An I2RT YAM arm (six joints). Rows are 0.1 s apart.
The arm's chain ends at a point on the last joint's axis. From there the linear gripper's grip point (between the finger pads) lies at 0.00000 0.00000 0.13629 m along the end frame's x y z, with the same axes.
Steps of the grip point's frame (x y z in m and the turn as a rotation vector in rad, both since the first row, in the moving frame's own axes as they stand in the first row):
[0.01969 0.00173 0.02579 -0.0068 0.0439 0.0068]
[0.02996 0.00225 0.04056 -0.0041 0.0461 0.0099]
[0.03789 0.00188 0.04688 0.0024 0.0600 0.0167]
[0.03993 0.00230 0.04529 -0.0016 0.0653 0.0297]
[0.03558 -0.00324 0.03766 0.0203 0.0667 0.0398]
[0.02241 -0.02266 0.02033 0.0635 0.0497 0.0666]
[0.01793 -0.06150 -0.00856 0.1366 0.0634 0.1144]
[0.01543 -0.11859 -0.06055 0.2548 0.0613 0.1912]
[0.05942 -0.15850 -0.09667 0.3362 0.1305 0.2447]
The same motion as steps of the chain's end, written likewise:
[0.01371 0.00078 0.02592 -0.0068 0.0439 0.0068]
[0.02368 0.00166 0.04071 -0.0041 0.0461 0.0099]
[0.02972 0.00214 0.04713 0.0024 0.0600 0.0167]
[0.03104 0.00195 0.04558 -0.0016 0.0653 0.0297]
[0.02644 -0.00066 0.03799 0.0203 0.0667 0.0398]
[0.01536 -0.01425 0.02077 0.0635 0.0497 0.0666]
[0.00828 -0.04349 -0.00702 0.1366 0.0634 0.1144]
[0.00393 -0.08526 -0.05591 0.2548 0.0613 0.1912]
[0.03667 -0.11626 -0.08795 0.3362 0.1305 0.2447]

